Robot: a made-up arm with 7 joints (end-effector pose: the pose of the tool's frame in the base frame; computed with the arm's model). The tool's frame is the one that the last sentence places.
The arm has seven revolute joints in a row. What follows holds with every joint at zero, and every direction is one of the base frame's.
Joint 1 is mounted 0.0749 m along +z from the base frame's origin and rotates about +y.
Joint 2 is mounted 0.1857 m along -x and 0.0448 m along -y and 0.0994 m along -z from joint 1 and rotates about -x.
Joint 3 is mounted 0.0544 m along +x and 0.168 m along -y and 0.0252 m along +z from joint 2 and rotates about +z.
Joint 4 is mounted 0.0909 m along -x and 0.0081 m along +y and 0.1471 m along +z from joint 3 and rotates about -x.
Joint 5 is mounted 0.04 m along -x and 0.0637 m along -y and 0.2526 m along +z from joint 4 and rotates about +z.
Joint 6 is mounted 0.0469 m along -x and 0.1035 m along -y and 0.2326 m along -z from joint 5 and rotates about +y.
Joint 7 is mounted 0.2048 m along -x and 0.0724 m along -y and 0.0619 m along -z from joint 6 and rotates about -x.
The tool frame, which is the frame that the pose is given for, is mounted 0.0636 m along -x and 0.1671 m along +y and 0.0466 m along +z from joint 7; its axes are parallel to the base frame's.
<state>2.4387 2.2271 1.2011 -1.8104 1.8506 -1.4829 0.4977</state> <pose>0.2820 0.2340 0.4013 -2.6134 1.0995 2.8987</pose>
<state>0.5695 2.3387 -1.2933 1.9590 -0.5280 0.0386 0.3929</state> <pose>-0.4381 -0.1101 -0.0235 1.6036 0.0117 1.1039</pose>
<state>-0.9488 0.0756 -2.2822 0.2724 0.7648 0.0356 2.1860</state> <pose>-0.2007 0.2634 -0.2319 -1.4373 0.0635 -1.4357</pose>
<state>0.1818 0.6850 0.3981 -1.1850 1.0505 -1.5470 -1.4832</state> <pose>-0.2419 -0.2282 -0.0985 -2.8730 -0.8613 -0.6651</pose>
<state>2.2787 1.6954 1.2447 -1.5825 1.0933 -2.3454 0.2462</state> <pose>0.2045 0.2443 0.2646 -0.7935 0.9691 -1.4093</pose>
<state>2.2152 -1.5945 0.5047 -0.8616 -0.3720 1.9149 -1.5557</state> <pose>-0.5025 -0.1152 0.4712 -1.1274 -0.1945 0.5430</pose>
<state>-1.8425 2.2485 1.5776 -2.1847 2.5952 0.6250 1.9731</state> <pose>0.3202 -0.0623 -0.0550 -2.7783 0.2556 1.6200</pose>
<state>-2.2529 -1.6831 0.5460 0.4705 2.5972 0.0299 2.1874</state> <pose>0.0764 -0.0412 0.3327 -0.0216 0.8152 0.3992</pose>
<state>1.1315 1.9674 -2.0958 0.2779 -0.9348 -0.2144 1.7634</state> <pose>-0.1975 -0.2121 -0.0852 0.7957 -0.9279 2.3012</pose>
